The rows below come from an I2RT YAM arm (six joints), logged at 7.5 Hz.
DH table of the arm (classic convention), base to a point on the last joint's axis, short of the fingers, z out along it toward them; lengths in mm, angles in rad. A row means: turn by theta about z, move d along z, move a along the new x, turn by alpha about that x. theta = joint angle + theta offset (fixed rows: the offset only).
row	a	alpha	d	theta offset
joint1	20	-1.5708	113.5	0
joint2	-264	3.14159	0	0
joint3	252.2	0	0	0.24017
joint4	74	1.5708	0	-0.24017
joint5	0	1.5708	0	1.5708
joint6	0	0	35.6	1.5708
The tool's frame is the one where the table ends.
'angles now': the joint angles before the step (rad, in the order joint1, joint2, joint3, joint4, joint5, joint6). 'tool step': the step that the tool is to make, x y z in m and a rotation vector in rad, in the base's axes. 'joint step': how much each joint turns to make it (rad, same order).
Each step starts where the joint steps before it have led.
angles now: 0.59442, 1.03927, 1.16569, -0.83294, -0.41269, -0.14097
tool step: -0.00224, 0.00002, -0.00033, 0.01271, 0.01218, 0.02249
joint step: 0.00199, -0.00515, -0.00367, -0.00451, -0.02686, -0.00016
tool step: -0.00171, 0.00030, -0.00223, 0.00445, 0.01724, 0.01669
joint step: 0.00298, -0.00280, -0.00767, -0.00634, -0.01913, 0.00124
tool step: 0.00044, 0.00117, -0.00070, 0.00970, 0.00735, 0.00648
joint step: 0.00174, 0.00230, -0.00332, 0.00805, -0.01158, 0.00673
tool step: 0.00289, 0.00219, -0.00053, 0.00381, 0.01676, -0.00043
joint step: -0.00046, 0.01503, 0.00622, 0.00199, -0.00836, 0.01063
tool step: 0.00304, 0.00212, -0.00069, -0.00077, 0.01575, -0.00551
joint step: -0.00007, 0.01553, 0.00682, 0.00036, -0.00145, 0.01103
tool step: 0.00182, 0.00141, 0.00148, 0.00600, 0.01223, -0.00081
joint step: -0.00052, 0.01111, 0.01170, -0.00256, -0.00773, 0.01017
